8 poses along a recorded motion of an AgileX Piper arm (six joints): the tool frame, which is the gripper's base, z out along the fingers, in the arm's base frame.
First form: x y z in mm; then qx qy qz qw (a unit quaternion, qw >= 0).
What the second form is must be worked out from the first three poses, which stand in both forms.
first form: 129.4 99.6 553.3 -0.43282 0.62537 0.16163 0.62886
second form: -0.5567 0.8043 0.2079 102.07 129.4 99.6 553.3
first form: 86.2 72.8 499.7 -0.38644 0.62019 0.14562 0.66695
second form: -0.5186 0.8324 0.1954 96.34 86.2 72.8 499.7
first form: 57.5 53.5 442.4 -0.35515 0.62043 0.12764 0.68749
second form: -0.4891 0.8544 0.1758 93.14 57.5 53.5 442.4
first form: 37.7 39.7 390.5 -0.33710 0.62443 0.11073 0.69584
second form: -0.4694 0.8694 0.1542 91.81 37.7 39.7 390.5
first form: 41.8 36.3 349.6 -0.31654 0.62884 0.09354 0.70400
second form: -0.4457 0.8854 0.1317 90.50 41.8 36.3 349.6
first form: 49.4 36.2 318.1 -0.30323 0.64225 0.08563 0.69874
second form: -0.4239 0.8978 0.1197 91.35 49.4 36.2 318.1
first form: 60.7 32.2 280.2 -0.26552 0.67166 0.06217 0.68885
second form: -0.3663 0.9265 0.0858 92.92 60.7 32.2 280.2
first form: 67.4 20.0 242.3 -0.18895 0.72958 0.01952 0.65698
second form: -0.2506 0.9677 0.0259 97.86 67.4 20.0 242.3
